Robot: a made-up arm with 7 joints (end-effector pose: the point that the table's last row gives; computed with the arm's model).
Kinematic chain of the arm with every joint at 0, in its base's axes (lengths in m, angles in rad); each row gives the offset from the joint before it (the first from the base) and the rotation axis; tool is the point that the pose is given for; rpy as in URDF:
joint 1: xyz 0 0 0.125 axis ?
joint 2: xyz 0 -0.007 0.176 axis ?
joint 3: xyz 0 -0.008 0.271 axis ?
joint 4: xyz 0 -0.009 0.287 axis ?
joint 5: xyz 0 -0.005 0.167 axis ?
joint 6: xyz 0 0 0.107 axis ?
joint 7: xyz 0 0 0.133 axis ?
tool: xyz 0 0 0 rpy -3.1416 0 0
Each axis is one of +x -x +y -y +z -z.
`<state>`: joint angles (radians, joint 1 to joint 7).
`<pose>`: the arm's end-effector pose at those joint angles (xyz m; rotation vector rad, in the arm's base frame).
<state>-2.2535 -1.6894 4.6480 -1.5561 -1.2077 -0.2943 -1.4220</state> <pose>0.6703 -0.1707 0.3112 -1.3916 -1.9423 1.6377</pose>
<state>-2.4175 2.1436 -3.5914 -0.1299 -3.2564 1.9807 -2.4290</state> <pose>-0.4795 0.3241 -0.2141 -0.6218 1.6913 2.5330</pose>
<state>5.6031 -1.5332 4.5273 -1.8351 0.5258 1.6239 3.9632</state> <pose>-0.2837 -0.5934 0.4557 -1.6705 1.3744 -0.1232</pose>
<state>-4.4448 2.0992 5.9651 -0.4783 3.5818 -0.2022 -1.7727</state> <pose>-0.3191 -0.8212 -0.0387 0.3526 1.6674 2.1754</pose>
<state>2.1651 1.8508 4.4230 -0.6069 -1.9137 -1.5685 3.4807</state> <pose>-0.4839 -0.5553 -0.0836 -0.4158 -0.3919 0.5816</pose>
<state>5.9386 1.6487 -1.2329 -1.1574 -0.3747 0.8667 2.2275</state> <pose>0.8446 0.0028 0.3578 2.0703 -0.6778 -1.4483</pose>
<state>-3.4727 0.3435 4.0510 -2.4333 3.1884 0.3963 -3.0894</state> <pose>-0.2579 0.1025 0.4629 -0.0001 -0.4174 2.6729</pose>
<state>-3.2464 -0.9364 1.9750 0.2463 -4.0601 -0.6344 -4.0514</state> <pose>0.7227 0.2391 0.8358 0.4806 -2.3432 0.9670</pose>
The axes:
joint 1: -z
joint 2: +y
joint 3: -z
joint 4: +y
joint 5: -z
joint 6: +y
joint 7: -z

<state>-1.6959 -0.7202 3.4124 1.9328 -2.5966 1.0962 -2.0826</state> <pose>0.0442 -0.6137 0.4723 0.4729 -1.9047 -2.1714</pose>
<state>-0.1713 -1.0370 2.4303 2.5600 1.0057 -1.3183 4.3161</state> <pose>-0.3027 -0.2904 0.3792 -1.4723 -0.9143 -0.5921</pose>
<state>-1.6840 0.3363 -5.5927 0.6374 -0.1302 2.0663 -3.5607</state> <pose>0.1098 0.3920 0.8666 0.0332 -0.1959 0.6904</pose>
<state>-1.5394 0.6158 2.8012 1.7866 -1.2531 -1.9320 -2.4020</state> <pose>-0.0295 0.1041 0.8986 1.6966 1.1102 1.0167</pose>
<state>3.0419 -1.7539 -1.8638 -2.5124 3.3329 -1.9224 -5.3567</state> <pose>0.4321 0.2719 0.3217 -1.4899 -1.6211 1.7995</pose>
